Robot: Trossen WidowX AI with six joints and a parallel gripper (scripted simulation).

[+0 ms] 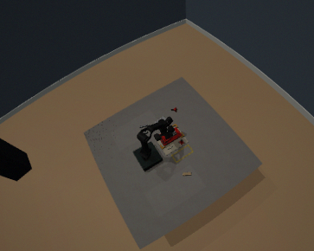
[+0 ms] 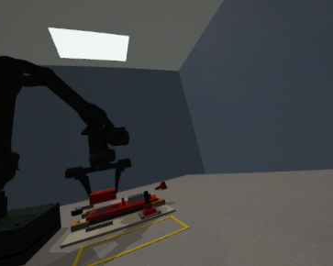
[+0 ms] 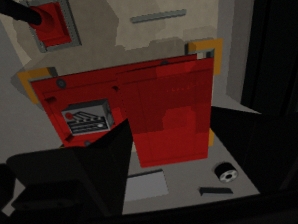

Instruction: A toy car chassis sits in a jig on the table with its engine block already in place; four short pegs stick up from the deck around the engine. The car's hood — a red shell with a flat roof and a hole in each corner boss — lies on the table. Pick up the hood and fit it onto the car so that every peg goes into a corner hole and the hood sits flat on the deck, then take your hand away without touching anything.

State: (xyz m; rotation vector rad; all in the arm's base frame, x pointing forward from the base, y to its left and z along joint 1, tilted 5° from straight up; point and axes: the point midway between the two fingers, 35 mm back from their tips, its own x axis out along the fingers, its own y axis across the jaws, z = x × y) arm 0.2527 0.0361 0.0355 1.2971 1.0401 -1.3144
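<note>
My gripper tip is now 90 mm short of the grey engine block, 10 mm to the left of it and 40 mm above it. From my gripper tip the other things lie so: pale piece (80 mm behind, 380 mm to the right, 60 mm below); then red hood (10 mm above); then jig (50 mm ahead, 20 mm to the right, 50 mm below).
</note>
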